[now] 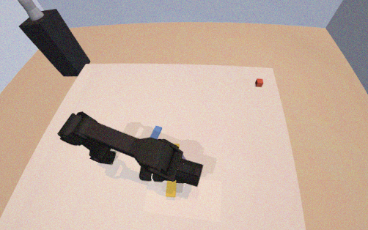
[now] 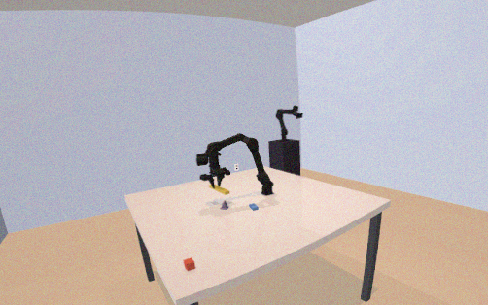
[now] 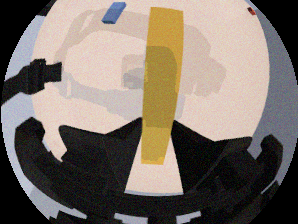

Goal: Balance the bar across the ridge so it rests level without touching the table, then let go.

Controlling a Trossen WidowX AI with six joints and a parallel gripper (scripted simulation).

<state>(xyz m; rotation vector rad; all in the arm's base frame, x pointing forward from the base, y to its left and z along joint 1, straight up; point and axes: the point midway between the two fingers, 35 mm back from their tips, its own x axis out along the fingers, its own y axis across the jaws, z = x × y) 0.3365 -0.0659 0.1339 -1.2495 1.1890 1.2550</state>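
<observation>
Right now my gripper tip is 3 cm to the right of the yellow bar. Round my gripper tip: blue block (21 cm to the left, 13 cm behind, 9 cm below); red cube (57 cm to the left, 40 cm ahead, 8 cm below).
</observation>
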